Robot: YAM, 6 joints.
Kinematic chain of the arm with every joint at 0, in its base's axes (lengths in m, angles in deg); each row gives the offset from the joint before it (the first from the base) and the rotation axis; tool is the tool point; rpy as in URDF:
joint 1: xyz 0 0 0.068 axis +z
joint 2: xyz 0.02 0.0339 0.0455 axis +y
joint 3: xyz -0.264 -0.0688 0 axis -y
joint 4: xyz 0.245 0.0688 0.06 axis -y
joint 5: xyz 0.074 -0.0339 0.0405 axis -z
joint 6: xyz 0.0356 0 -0.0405 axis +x
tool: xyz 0 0 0 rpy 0 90 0
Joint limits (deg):
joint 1: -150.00..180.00
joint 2: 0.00..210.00
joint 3: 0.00..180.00
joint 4: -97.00..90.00
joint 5: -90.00..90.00
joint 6: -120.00..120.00
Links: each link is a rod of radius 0.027 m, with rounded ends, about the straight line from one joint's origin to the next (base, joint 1, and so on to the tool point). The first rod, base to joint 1, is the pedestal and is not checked.
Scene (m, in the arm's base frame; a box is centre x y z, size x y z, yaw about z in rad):
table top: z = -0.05
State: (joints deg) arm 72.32 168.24 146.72 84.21 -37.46 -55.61
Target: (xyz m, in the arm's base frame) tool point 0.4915 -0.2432 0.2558
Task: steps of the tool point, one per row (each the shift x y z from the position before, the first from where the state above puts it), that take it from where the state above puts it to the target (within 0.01 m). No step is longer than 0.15 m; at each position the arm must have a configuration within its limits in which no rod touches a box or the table.
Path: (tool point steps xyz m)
1: 0.1319 -0.0578 0.0053
2: 0.1127 -0.0888 0.0050
3: 0.0860 -0.1138 0.0047
4: 0.0543 -0.1310 0.0046
5: 0.0192 -0.1393 0.0043
6: -0.0164 -0.1385 0.0041
7: -0.0503 -0.1287 0.0037

